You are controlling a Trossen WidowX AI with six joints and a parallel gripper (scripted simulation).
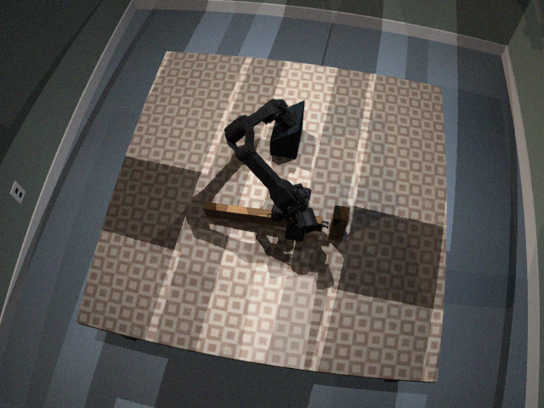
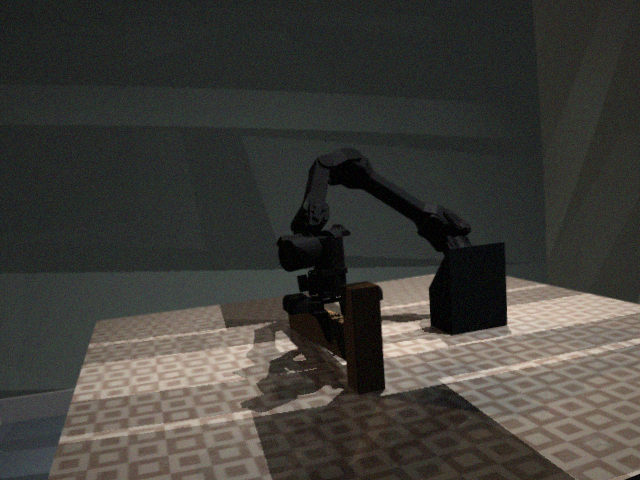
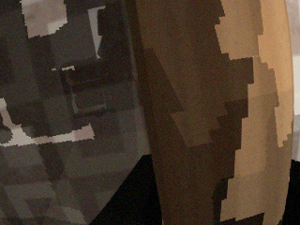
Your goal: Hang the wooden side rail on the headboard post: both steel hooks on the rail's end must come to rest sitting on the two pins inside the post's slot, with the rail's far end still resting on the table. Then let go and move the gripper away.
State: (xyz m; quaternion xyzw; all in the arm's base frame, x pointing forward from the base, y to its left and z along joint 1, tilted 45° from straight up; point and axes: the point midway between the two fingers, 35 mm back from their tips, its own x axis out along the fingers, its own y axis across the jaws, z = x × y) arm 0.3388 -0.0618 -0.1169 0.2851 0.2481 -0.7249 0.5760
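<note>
The headboard post lies 14 cm to the left of my gripper tip, 4 cm above it and 2 cm ahead of it.
</note>
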